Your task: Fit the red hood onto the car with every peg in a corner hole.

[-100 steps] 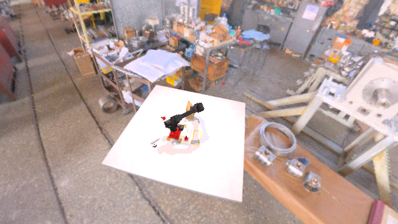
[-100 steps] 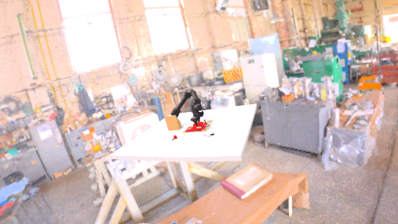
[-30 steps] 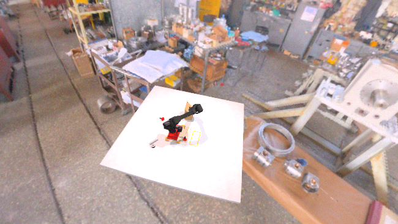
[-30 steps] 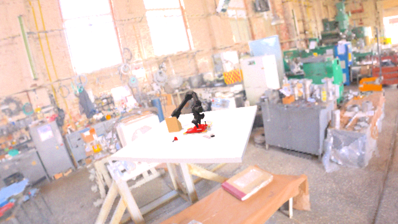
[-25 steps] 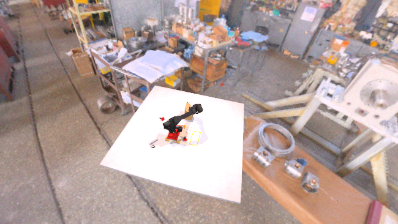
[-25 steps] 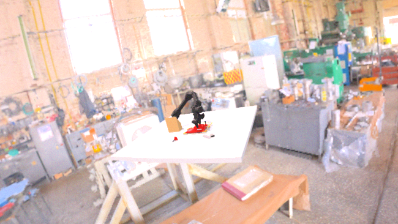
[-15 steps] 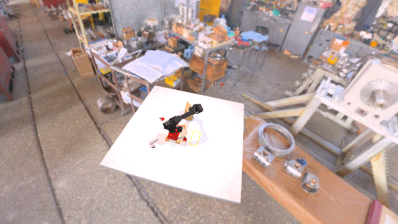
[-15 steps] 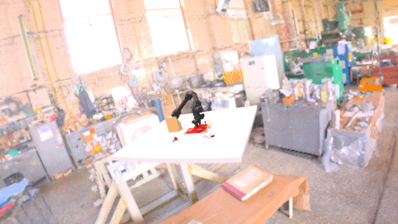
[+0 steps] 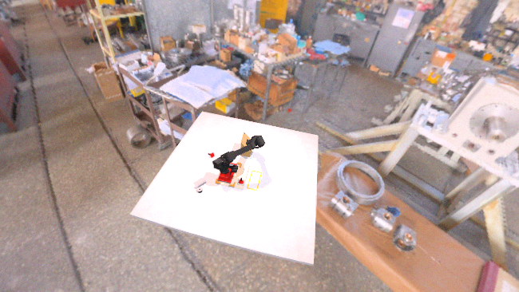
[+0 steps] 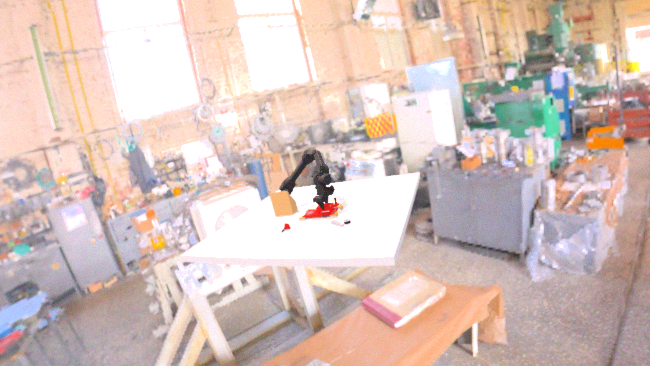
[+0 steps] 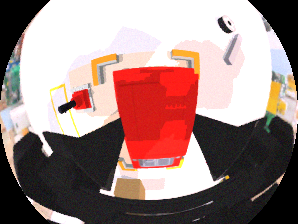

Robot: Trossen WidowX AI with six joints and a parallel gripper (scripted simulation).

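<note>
Now: gripper tip 10 mm below the red hood. The rest, counted from my gripper tip: grey bar: 110 mm ahead, 180 mm to the right, 40 mm below.
</note>
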